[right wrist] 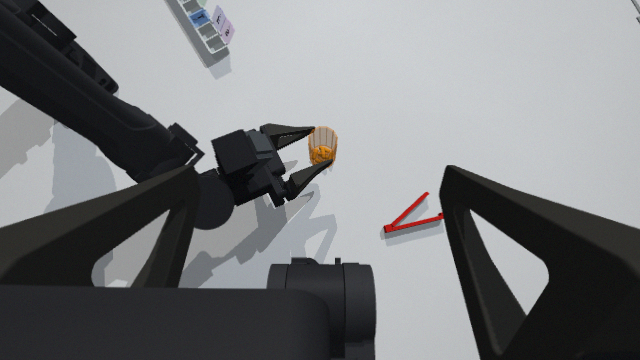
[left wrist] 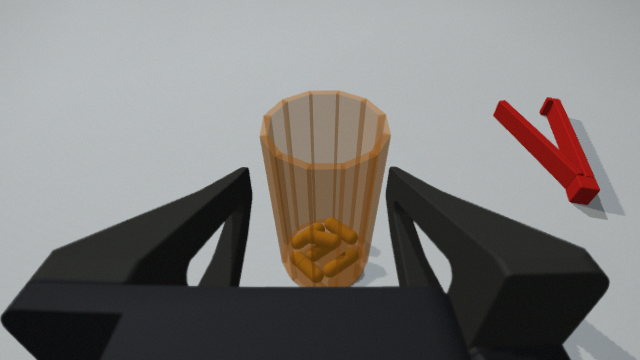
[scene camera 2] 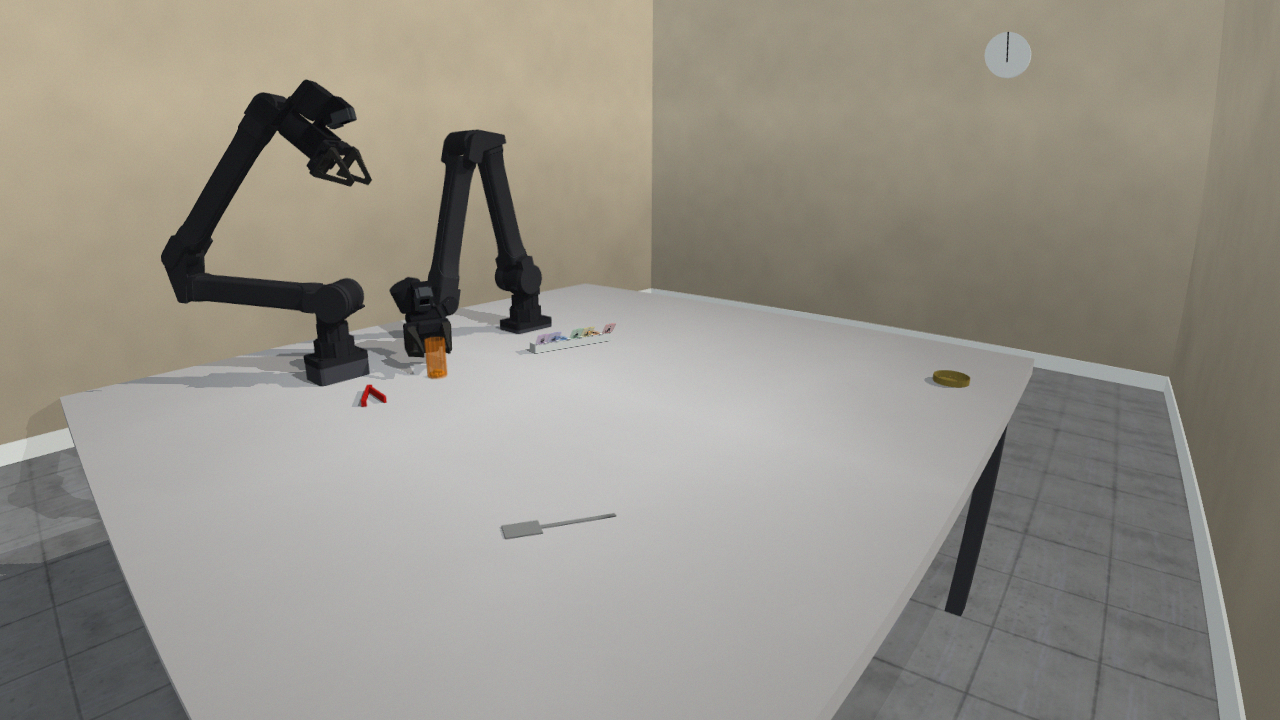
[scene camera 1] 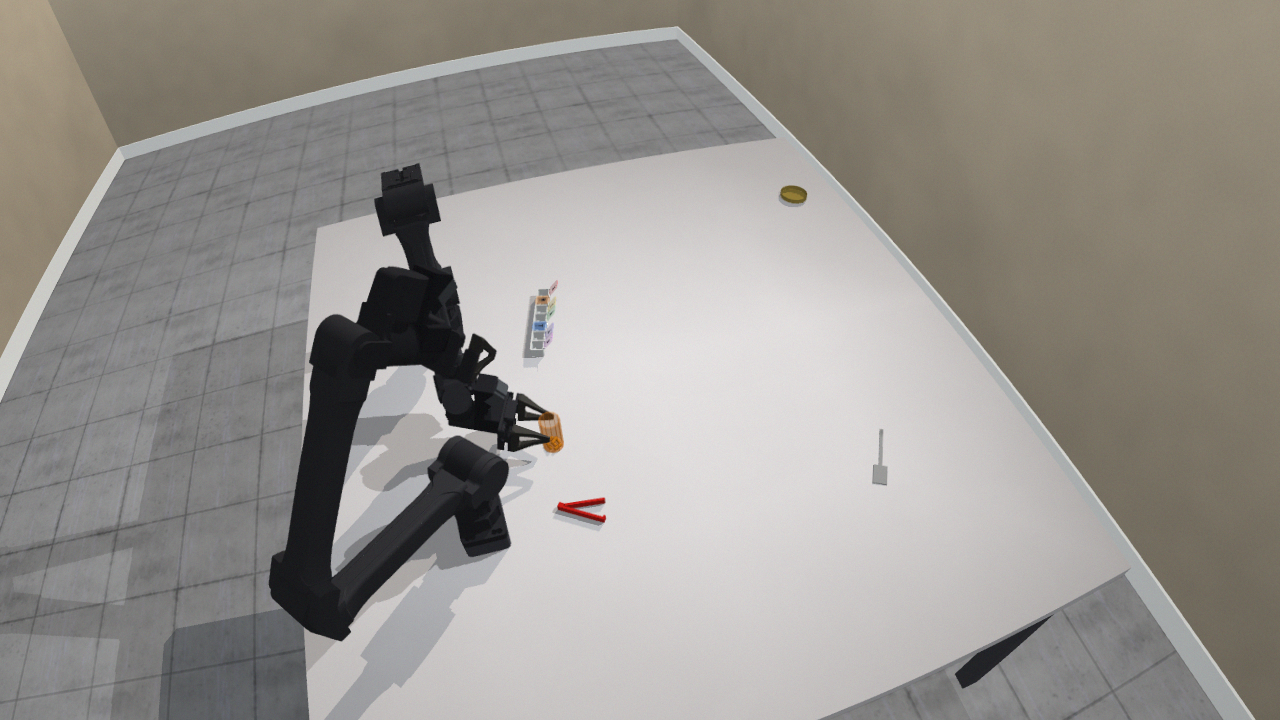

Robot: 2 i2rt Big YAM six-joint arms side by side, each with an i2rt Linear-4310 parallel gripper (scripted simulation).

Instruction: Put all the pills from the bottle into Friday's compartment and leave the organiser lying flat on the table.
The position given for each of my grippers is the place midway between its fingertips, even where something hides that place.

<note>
In view: my left gripper (scene camera 1: 551,428), my right gripper (scene camera 1: 470,343) and an orange see-through bottle (scene camera 2: 435,351).
The orange see-through bottle also shows in the left wrist view (left wrist: 324,197) and in scene camera 1 (scene camera 1: 548,419). My left gripper is seen too in the right wrist view (right wrist: 323,144), in the left wrist view (left wrist: 319,180) and in scene camera 2 (scene camera 2: 436,352). My right gripper also shows in the right wrist view (right wrist: 320,179) and in scene camera 2 (scene camera 2: 361,183).
</note>
